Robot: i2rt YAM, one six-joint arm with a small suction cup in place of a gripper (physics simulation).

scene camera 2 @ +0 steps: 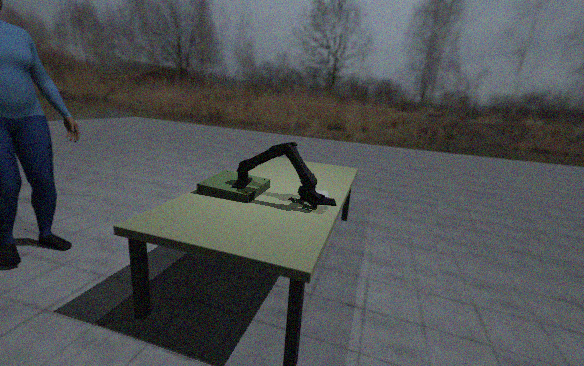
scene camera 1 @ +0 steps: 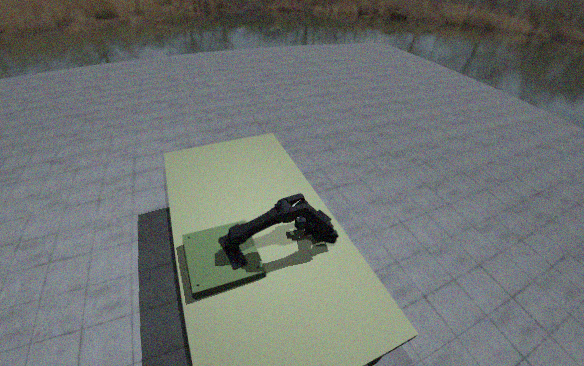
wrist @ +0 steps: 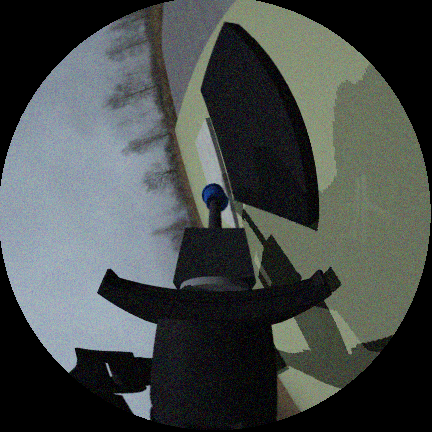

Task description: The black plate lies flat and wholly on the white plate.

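Seen in the pictures: end effector, tool point: (wrist: 214, 192); arm's base, origin of the base link: (scene camera 2: 242, 183) (scene camera 1: 232, 251).
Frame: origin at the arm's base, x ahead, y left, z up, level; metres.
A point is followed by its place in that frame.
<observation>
In the wrist view the black plate (wrist: 257, 132) @[x 0.495, y -0.029, z -0.047 m] lies on the pale green table (wrist: 354, 120), large and close. The white plate (wrist: 206, 153) @[x 0.491, y 0.124, z -0.052 m] shows only as a thin strip along its left edge, and I cannot tell whether the two overlap. My blue suction cup (wrist: 214, 193) @[x 0.440, y 0.064, z -0.035 m] stands just off the black plate's near corner, over the white strip, and holds nothing. In the scene views the arm's wrist (scene camera 1: 299, 221) @[x 0.371, y -0.023, z 0.034 m] (scene camera 2: 316, 199) @[x 0.475, y -0.198, z 0.023 m] is low near the table's right edge. A sliver of the white plate (scene camera 2: 323, 192) @[x 0.501, y 0.162, z -0.052 m] shows behind it. The arm hides the plates in scene camera 1.
The arm stands on a green base block (scene camera 1: 203, 261) @[x -0.145, y 0.010, z 0.006 m] (scene camera 2: 218, 185) @[x -0.116, y -0.098, z 0.002 m] at the table's left side. The table (scene camera 1: 218, 174) @[x 0.173, y 0.678, z -0.058 m] (scene camera 2: 218, 225) @[x 0.045, y -0.488, z -0.058 m] edge runs close beside the plates. Grey paved ground lies all around.
</observation>
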